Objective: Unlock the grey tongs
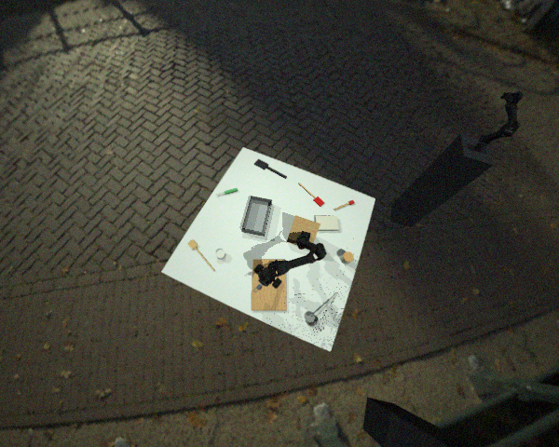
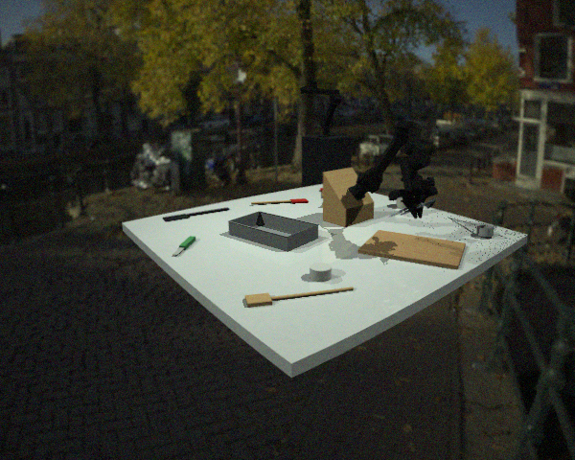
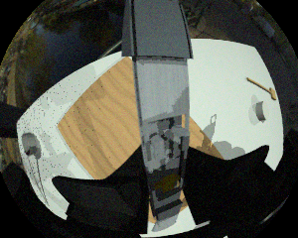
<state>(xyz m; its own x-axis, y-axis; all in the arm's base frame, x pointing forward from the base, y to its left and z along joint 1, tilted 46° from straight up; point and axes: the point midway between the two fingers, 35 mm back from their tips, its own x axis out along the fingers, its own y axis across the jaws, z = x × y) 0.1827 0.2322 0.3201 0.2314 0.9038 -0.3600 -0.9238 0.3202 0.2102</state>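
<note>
Right now my gripper tip is 1 cm past the yellow mark, 2 cm to the left of it and 4 cm below it. Round my gripper tip: jar: 54 cm behind, 36 cm to the right, 10 cm below; roasting tin: 21 cm ahead, 51 cm to the right, 10 cm below; wooden board: 3 cm behind, 2 cm to the right, 12 cm below.
</note>
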